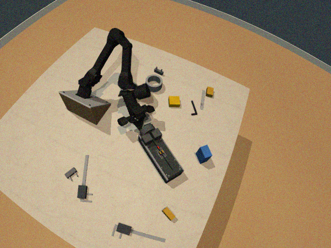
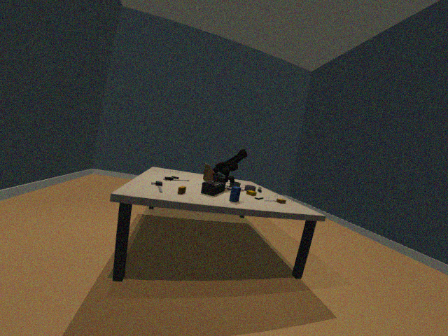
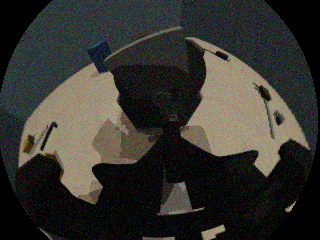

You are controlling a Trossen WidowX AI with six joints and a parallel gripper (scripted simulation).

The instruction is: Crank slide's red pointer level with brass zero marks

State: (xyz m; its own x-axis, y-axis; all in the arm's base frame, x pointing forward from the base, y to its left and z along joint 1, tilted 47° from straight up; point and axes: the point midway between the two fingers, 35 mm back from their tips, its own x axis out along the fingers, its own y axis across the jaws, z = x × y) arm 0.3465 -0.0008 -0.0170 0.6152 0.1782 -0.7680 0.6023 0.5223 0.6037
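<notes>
My gripper tip is now 1 cm past the crank handle, 1 cm to the right of it and 3 cm below it. From my gripper tip the other things lie so: yellow block (9 cm ahead, 25 cm to the left, 2 cm below); red pointer (12 cm ahead, 8 cm to the right, 5 cm above); black hex key (21 cm ahead, 25 cm to the left, 3 cm below).
</notes>
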